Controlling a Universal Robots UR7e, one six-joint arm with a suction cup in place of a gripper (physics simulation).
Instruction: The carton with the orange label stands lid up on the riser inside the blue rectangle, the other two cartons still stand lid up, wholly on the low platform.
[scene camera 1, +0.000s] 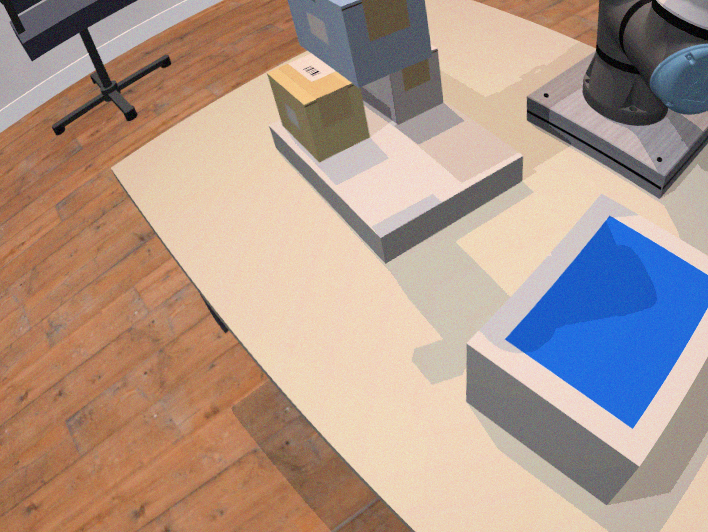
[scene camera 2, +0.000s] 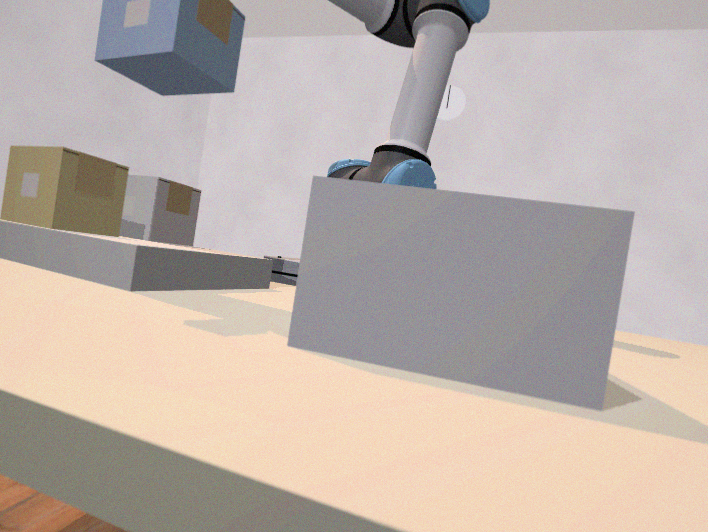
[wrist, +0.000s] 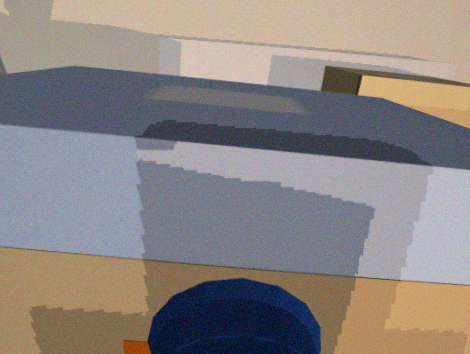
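Seen in the pictures: hand, tool point: (wrist: 234, 301); arm's base, link origin: (scene camera 1: 625, 97).
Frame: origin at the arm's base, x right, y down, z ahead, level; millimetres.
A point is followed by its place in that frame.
The blue-grey carton (scene camera 1: 389, 54) @[x 6, y -231, z 436 mm] (scene camera 2: 137, 42) @[x 66, y -222, z 476 mm] (wrist: 240, 220) @[x 77, y -305, z 465 mm] hangs in the air, lid up, clearly above the low platform (scene camera 1: 452, 200) @[x 0, y 9, z 379 mm] (scene camera 2: 194, 268) @[x 0, y 23, z 411 mm] (wrist: 225, 62) @[x 69, y 2, z 470 mm]. My suction cup (wrist: 235, 320) sits on its taped lid; a corner of the orange label (wrist: 134, 346) @[x 58, y -306, z 434 mm] shows beside the cup. The cup is out of frame in both scene views. The yellow carton (scene camera 1: 343, 122) @[x 176, y -45, z 427 mm] (scene camera 2: 85, 214) @[x 176, y -23, z 440 mm] stands lid up on the platform's far left part. The grey carton (scene camera 1: 420, 102) @[x 173, y -19, z 298 mm] (scene camera 2: 165, 225) @[x 173, y -27, z 319 mm] stands upright on the platform behind; the held carton partly hides it. The blue rectangle (scene camera 1: 618, 354) @[x -320, y -70, z 425 mm] tops the riser (scene camera 1: 538, 411) @[x -304, y -42, z 509 mm] (scene camera 2: 457, 286) @[x -321, y -10, z 505 mm] and bears no carton.
The arm's base plate (scene camera 1: 606, 140) @[x -51, y 3, z 118 mm] lies behind the riser, right of the platform. The arm's lower links (scene camera 2: 423, 85) @[x -157, y -367, z 81 mm] rise behind the riser. All stand on the pale table (scene camera 1: 286, 257) @[x 93, y 50, z 585 mm] (scene camera 2: 228, 400) @[x -249, y 50, z 621 mm]. A dark stand (scene camera 1: 108, 88) is on the floor beyond the table.
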